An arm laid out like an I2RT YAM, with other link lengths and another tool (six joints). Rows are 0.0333 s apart.
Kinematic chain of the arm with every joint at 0, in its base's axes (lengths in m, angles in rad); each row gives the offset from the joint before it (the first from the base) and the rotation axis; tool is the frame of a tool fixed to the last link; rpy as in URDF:
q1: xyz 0 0 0.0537 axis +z
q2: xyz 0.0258 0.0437 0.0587 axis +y
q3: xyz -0.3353 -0.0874 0 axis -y
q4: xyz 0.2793 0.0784 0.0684 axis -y
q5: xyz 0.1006 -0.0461 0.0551 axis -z
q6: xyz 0.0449 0 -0.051 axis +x
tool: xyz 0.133 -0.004 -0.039 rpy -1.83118 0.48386 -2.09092
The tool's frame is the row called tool.
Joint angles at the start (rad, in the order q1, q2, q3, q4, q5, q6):
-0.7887, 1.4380, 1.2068, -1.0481, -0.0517, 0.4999
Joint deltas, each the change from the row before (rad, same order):
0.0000, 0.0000, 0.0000, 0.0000, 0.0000, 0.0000
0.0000, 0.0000, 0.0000, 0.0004, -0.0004, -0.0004
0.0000, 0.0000, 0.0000, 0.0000, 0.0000, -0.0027
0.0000, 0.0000, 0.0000, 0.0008, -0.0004, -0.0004
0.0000, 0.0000, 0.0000, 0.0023, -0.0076, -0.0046
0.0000, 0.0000, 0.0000, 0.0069, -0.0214, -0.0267
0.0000, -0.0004, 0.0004, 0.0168, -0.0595, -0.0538
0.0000, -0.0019, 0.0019, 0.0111, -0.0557, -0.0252
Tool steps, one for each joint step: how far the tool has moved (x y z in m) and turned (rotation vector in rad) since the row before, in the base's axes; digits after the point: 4 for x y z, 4 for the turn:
0.0000, 0.0000, 0.0000, 0.0000, 0.0000, 0.0000
0.0001, 0.0000, 0.0000, -0.0001, -0.0005, 0.0005
-0.0001, 0.0000, 0.0000, -0.0006, 0.0005, 0.0026
0.0002, -0.0001, 0.0000, -0.0004, -0.0008, 0.0005
0.0012, 0.0005, 0.0003, 0.0024, -0.0060, 0.0066
0.0030, 0.0010, 0.0007, 0.0027, -0.0151, 0.0317
0.0084, 0.0035, 0.0026, 0.0117, -0.0452, 0.0691
0.0079, 0.0044, 0.0038, 0.0180, -0.0452, 0.0414

